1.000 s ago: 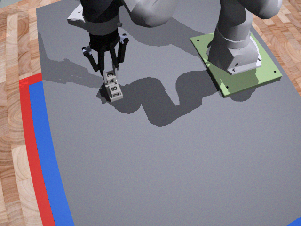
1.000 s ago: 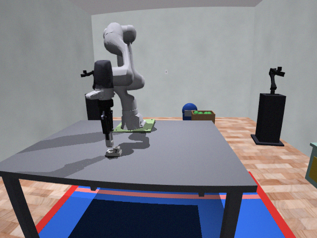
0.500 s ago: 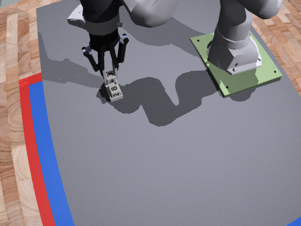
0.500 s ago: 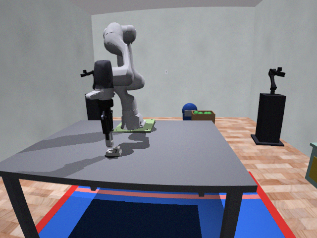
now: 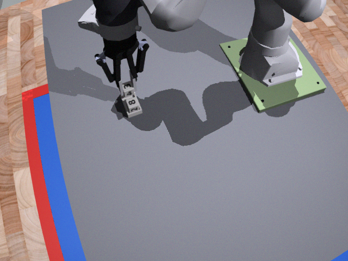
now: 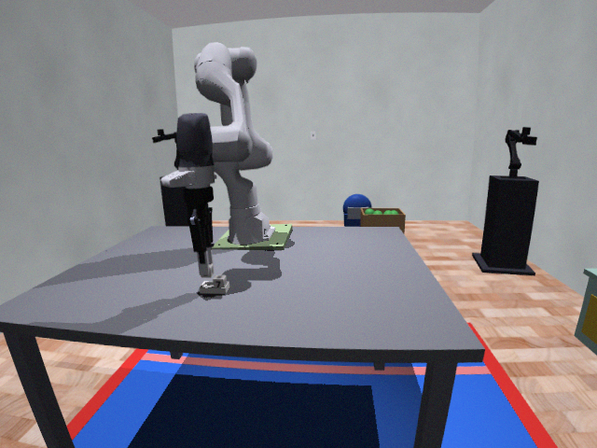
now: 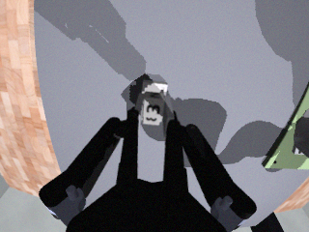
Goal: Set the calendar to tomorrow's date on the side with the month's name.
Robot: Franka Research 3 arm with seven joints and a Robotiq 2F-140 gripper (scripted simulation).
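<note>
The tray is 80 mm below my hand, 20 mm to the left of it and 10 mm behind it.
</note>
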